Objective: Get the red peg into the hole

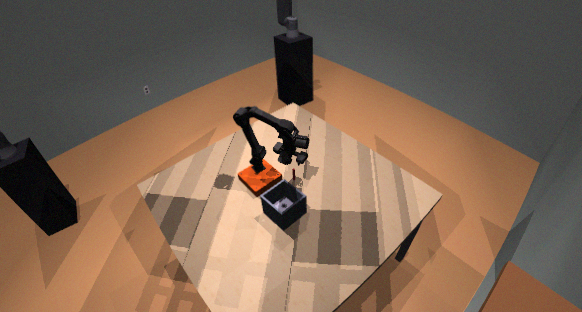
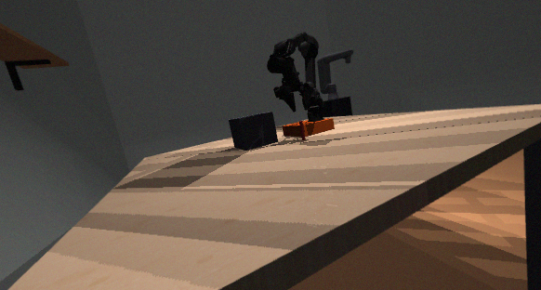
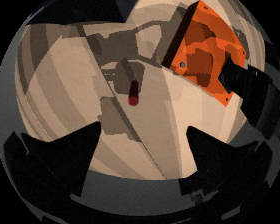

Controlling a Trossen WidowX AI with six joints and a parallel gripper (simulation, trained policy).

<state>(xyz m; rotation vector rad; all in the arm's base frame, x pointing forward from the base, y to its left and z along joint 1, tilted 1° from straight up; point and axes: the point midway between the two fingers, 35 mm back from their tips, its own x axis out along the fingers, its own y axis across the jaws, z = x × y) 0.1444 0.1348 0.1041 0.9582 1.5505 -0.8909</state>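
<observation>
Right now my gripper tip is 1 cm short of the red peg and 9 cm above it. Round my gripper tip: grey plate 18 cm ahead, 17 cm to the right, 8 cm below.
</observation>
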